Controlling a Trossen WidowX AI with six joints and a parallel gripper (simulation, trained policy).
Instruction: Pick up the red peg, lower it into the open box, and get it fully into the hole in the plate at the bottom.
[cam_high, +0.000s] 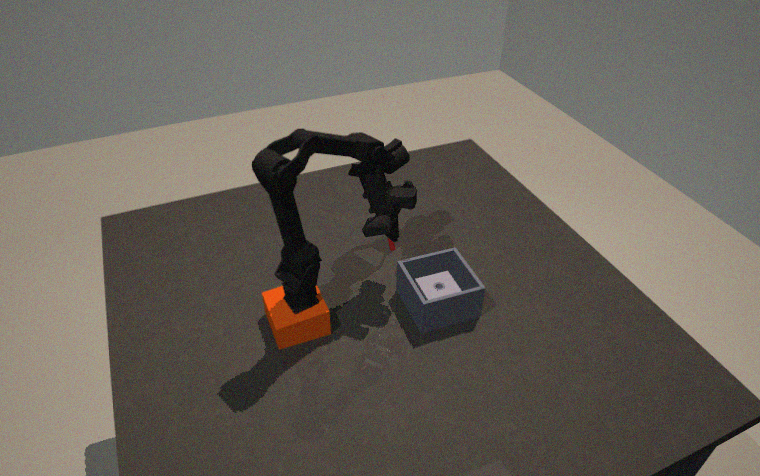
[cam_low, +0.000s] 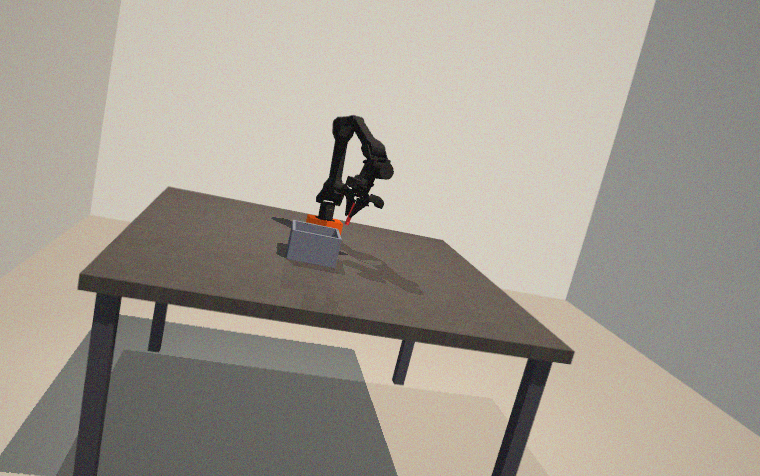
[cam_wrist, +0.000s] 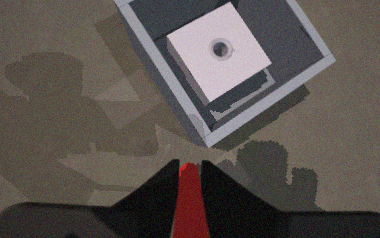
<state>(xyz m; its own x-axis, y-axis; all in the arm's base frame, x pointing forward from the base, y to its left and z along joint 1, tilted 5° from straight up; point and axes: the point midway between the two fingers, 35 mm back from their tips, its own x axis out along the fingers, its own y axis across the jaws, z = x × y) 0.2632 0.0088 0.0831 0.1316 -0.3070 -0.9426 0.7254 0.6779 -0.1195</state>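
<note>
Right now my gripper tip is 50 mm short of the grey box, 120 mm to the left of it and 120 mm above it. From my gripper tip the other things lie so: red peg 10 mm behind, 10 mm to the left, 10 mm above.
</note>
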